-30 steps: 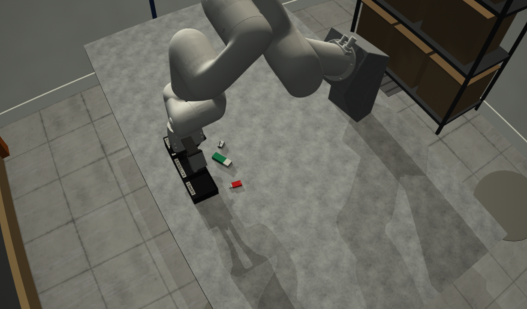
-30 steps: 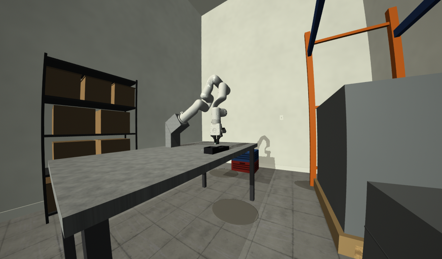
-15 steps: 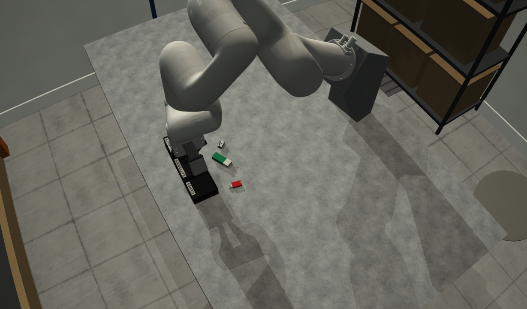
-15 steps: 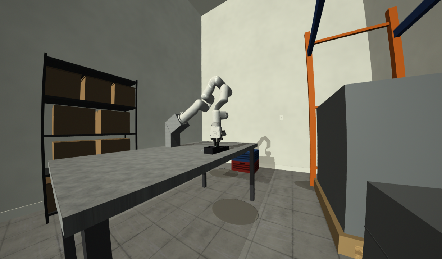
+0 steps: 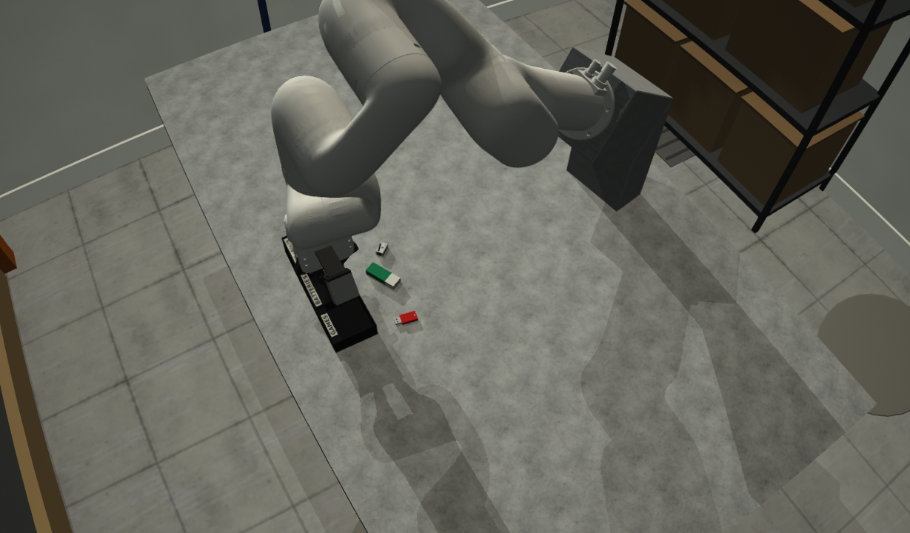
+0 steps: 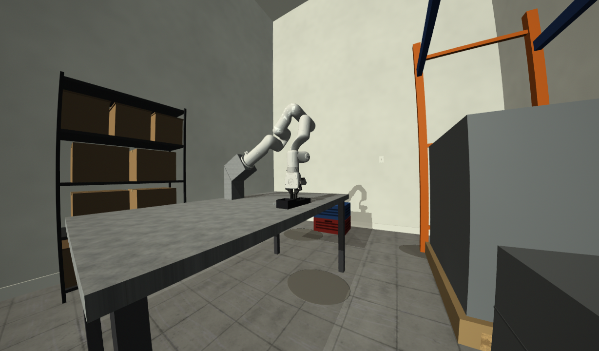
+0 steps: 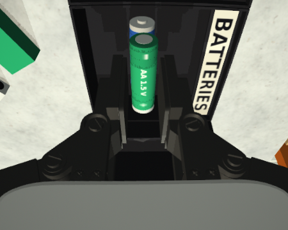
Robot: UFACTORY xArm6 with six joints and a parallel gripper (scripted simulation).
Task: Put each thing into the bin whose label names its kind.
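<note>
Now: hand 20 mm above the green battery. The rest, counted from my hand: black cube 80 mm to the right, 40 mm below; blue battery 40 mm below; black three-compartment bin 10 mm ahead, 30 mm below.
</note>
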